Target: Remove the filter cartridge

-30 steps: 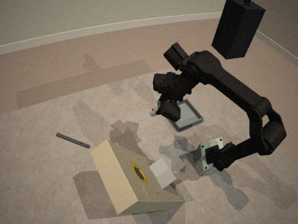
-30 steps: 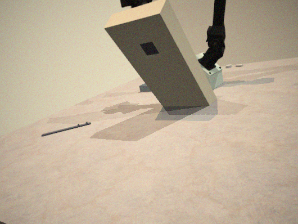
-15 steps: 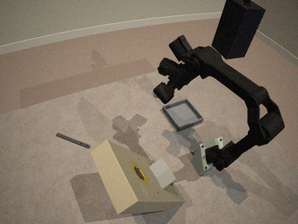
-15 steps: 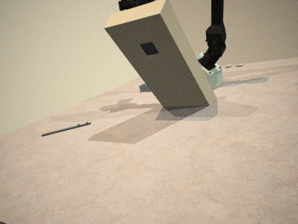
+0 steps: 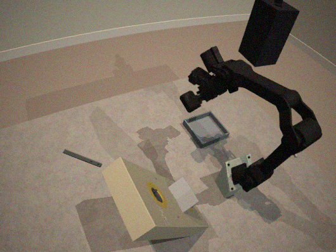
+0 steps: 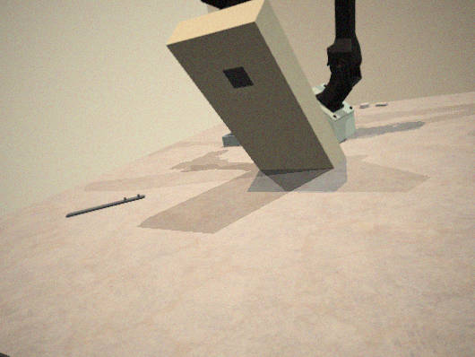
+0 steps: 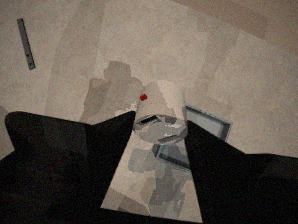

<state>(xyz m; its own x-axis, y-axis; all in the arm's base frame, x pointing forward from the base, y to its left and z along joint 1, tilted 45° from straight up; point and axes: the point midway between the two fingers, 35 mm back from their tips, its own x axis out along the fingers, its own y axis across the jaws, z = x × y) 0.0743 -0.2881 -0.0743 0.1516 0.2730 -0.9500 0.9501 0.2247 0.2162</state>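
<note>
The grey tray is 12 cm behind my gripper tip, 1 cm to the right of it and 21 cm below it. Round my gripper tip: round grey filter cartridge: right at my gripper tip; cream service panel: 23 cm ahead, 30 cm to the left, 5 cm below.
</note>
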